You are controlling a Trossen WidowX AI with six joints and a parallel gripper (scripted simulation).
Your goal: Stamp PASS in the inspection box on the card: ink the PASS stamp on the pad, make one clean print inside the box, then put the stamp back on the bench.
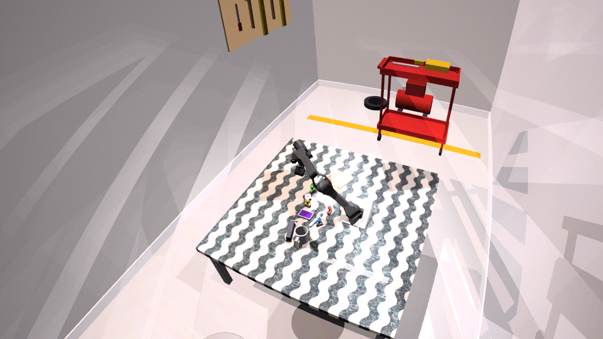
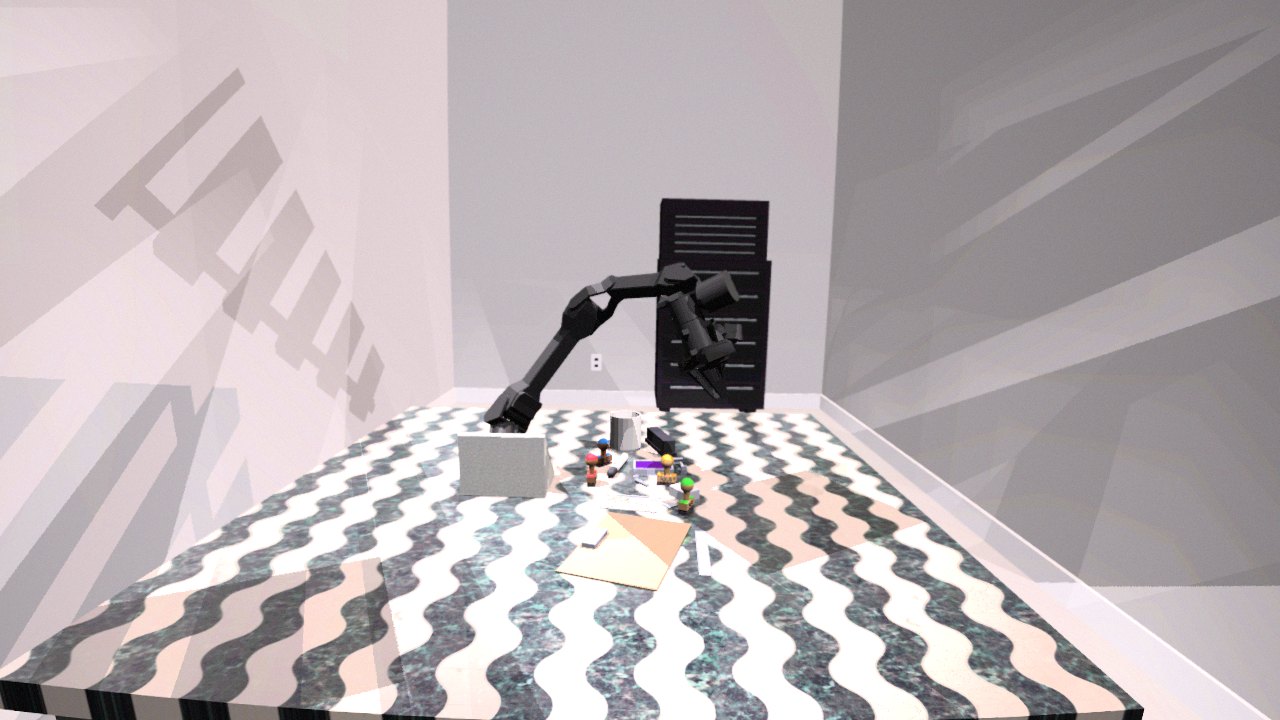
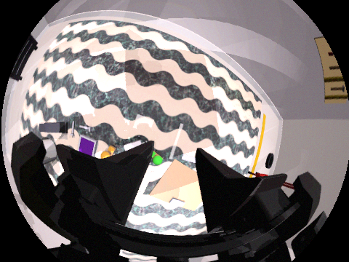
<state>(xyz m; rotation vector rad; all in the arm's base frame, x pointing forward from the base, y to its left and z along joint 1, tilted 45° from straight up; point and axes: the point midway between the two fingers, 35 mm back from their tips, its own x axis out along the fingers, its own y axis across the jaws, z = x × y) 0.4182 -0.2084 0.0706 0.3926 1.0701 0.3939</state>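
Right now my gripper tip is 60 mm past the green stamp, 20 mm to the left of it and 200 mm above it. The rest, counted from my gripper tip: yellow stamp: 90 mm behind, 110 mm to the left, 200 mm below; then ink pad: 110 mm behind, 190 mm to the left, 210 mm below; then pink stamp: 250 mm behind, 120 mm to the left, 200 mm below.
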